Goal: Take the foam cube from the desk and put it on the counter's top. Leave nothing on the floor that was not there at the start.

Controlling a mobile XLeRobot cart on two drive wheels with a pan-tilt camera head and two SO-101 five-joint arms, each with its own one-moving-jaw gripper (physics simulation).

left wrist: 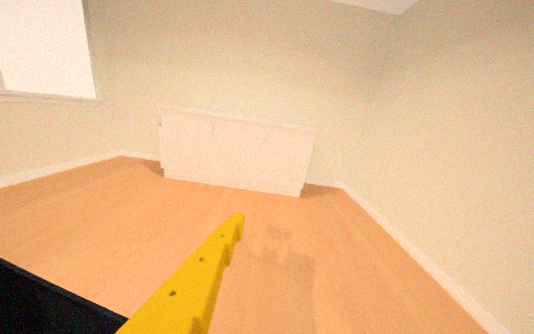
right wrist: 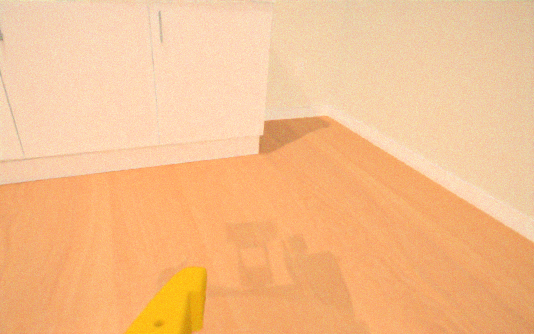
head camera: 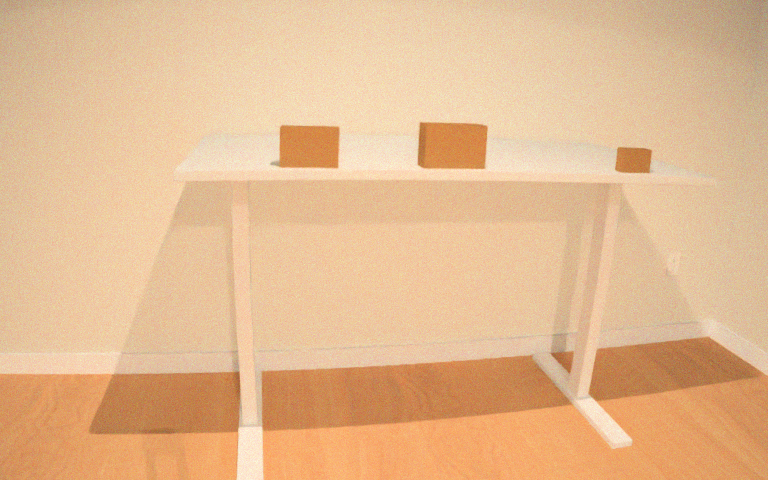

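Note:
Three orange-brown blocks stand on the white desk [head camera: 373, 175] in the head view: a wide block [head camera: 309, 147] at left, a larger block [head camera: 451, 146] in the middle and a small block [head camera: 633, 160] at right. Which is the foam cube I cannot tell for sure; the small one is nearest in size to a little cube. The white counter [left wrist: 232, 150] [right wrist: 210, 80] stands across the floor in both wrist views. My left gripper [left wrist: 240, 219] and right gripper [right wrist: 196, 272] each show one notched yellow jaw, fully open and empty, well short of the counter.
The desk's legs [head camera: 244, 300] [head camera: 594, 300] end in long feet on the wood floor [head camera: 396, 447]. A wall stands behind the desk. In the left wrist view a window [left wrist: 45, 45] is at upper left and a black part [left wrist: 40, 305] at lower left. Walls flank the counter.

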